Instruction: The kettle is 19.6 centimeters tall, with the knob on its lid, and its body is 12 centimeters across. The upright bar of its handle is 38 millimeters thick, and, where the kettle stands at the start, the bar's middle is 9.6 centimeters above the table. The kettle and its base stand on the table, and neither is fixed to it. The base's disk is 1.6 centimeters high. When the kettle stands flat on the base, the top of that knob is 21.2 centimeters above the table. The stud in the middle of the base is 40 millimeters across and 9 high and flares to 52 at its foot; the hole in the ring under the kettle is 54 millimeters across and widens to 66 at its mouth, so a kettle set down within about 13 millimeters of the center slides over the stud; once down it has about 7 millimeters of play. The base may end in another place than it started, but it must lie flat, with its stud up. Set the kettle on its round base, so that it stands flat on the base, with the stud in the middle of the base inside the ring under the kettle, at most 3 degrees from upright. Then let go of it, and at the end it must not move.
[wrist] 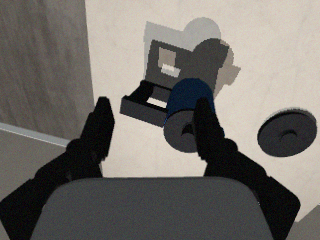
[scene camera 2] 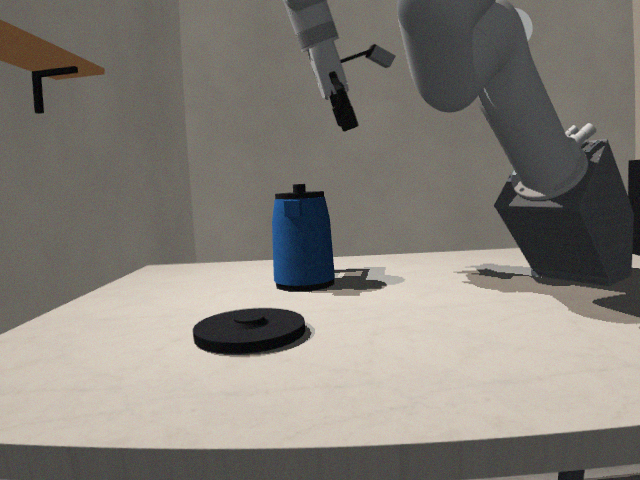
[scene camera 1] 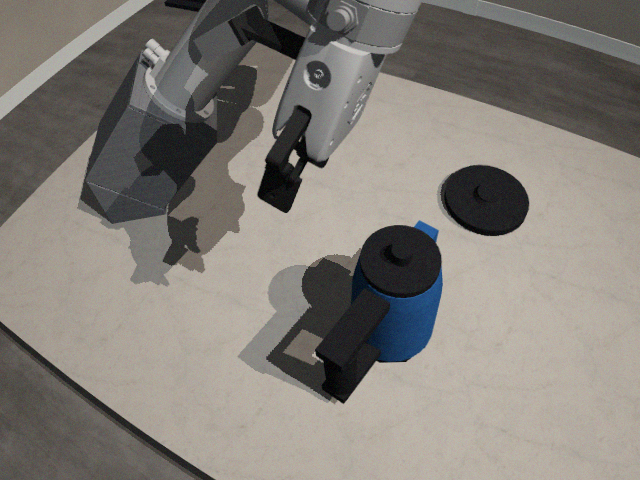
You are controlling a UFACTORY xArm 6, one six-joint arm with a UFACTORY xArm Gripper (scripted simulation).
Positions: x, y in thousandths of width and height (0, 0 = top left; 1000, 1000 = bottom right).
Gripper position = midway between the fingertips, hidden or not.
my gripper: wrist 480, 456; scene camera 2 545, 264; scene camera 1 457, 376
blue kettle: wrist 552, 494; scene camera 2 473, 511; scene camera 1 610, 595
